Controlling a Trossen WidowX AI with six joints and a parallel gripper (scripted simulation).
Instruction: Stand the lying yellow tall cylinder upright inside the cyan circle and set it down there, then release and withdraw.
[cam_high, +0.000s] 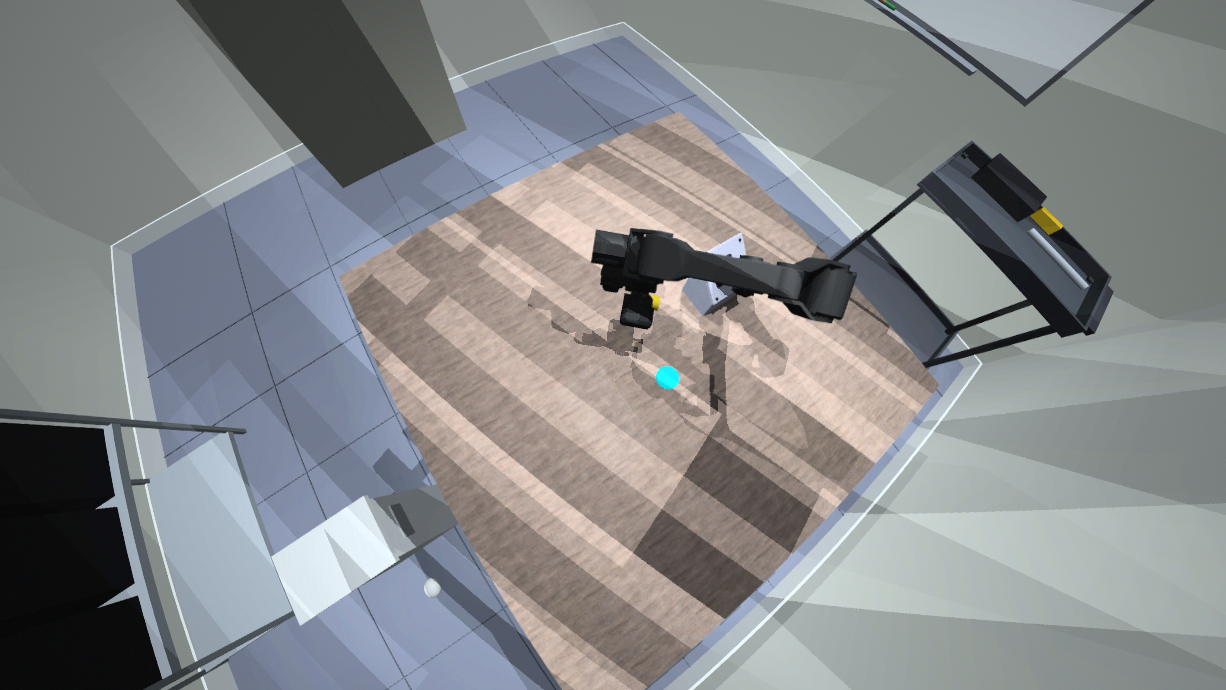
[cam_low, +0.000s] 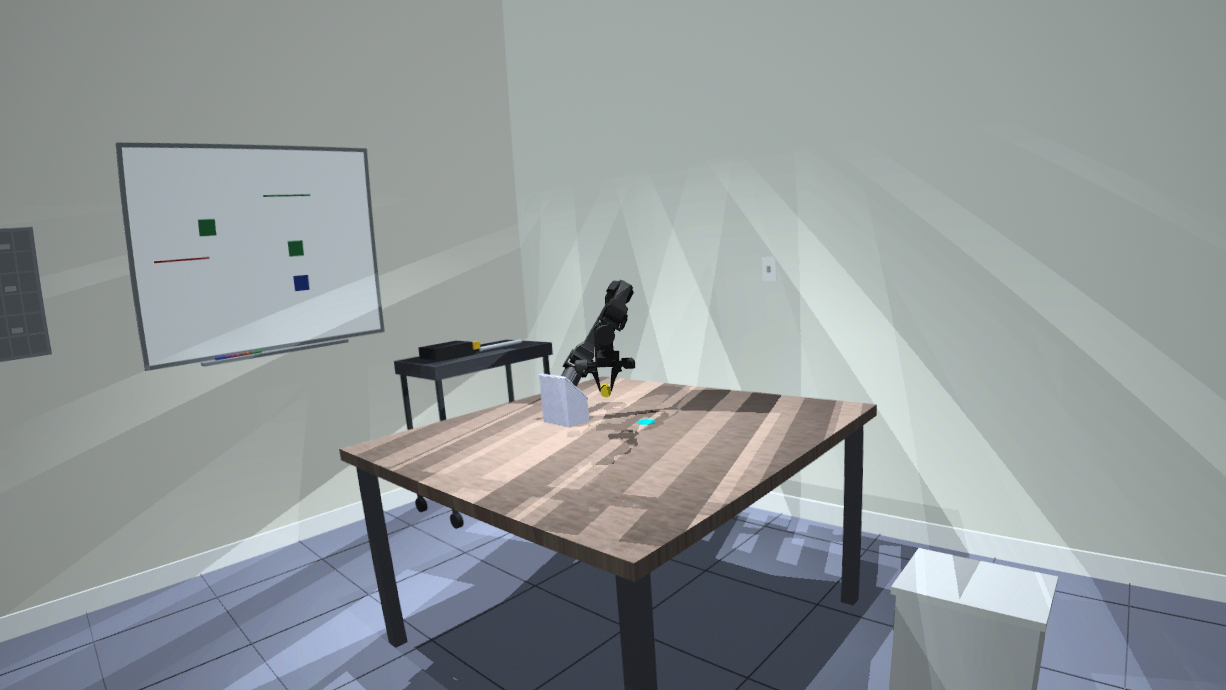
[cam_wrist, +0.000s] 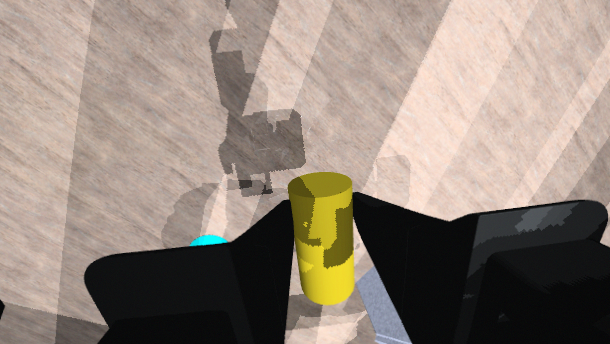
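My gripper tip is 180 mm to the right of the cyan circle and 140 mm above it. The rest, counted from my gripper tip: yellow tall cylinder (20 mm behind, 10 mm to the left).
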